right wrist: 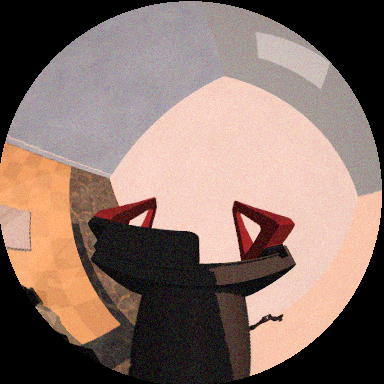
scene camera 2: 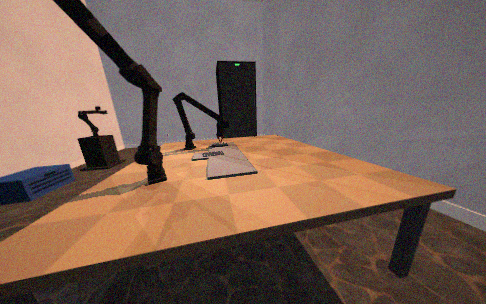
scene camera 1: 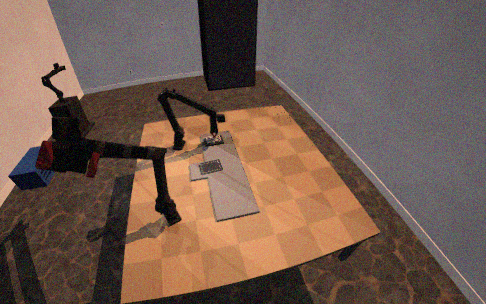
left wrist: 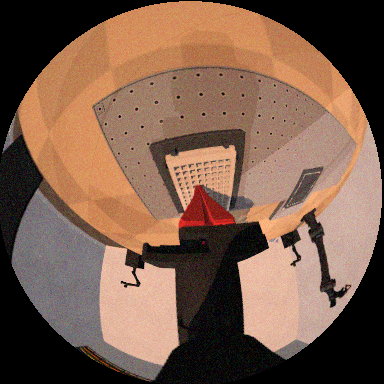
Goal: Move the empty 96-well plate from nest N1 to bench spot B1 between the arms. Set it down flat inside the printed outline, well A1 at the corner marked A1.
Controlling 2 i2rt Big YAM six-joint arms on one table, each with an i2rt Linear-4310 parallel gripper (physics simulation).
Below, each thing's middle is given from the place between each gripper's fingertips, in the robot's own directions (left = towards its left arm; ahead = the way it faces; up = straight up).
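The white well plate [left wrist: 212,167] is my reference here, and my right gripper is 300 mm short of it, 820 mm above it and 1160 mm to the right of it.
For my left hand, the white well plate is 1 cm below it, 1 cm behind it and 1 cm to the right of it.
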